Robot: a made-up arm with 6 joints.
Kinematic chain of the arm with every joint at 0, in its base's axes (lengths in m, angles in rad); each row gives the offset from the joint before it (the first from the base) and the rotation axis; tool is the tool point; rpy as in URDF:
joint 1: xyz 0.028 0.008 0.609 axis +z
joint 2: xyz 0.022 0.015 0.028 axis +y
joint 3: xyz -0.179 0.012 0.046 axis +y
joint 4: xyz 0.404 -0.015 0.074 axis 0.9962 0 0.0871
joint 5: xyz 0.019 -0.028 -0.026 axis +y
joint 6: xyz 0.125 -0.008 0.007 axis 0.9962 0 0.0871
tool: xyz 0.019 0.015 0.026 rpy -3.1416 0 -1.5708
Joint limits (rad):
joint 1: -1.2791..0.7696
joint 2: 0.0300..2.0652
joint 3: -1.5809..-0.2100
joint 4: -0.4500..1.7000
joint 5: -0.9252..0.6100
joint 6: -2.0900..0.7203
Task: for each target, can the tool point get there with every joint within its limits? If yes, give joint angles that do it. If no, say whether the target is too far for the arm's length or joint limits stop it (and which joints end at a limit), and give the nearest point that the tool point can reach.
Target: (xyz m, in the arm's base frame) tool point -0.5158 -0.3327 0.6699
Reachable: no: joint limits stop it (at a limit: joint 1, joint 3, joint 5, joint 6) | nearest point 0.0402 -0.3756 0.7146 | short by 0.559 m
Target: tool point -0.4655 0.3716 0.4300
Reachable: no: joint limits stop it (at a limit: joint 1, joint 2, joint 3, joint 5, joint 6) | nearest point -0.0443 0.1339 0.2557 | short by 0.514 m
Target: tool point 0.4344 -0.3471 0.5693
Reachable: yes | joints -0.7554 1.3372 -0.7653 0.7444 -0.1316 -1.3698
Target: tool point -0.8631 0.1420 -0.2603
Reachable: no: too far | nearest point -0.0557 0.0974 0.2624 | short by 0.963 m
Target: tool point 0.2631 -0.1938 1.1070
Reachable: yes | joints -0.7122 0.3689 -1.0154 -0.0290 0.1490 -1.3744
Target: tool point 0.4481 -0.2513 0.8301
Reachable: yes | joints -0.5398 0.7798 -0.7335 1.4546 -0.1317 0.3100
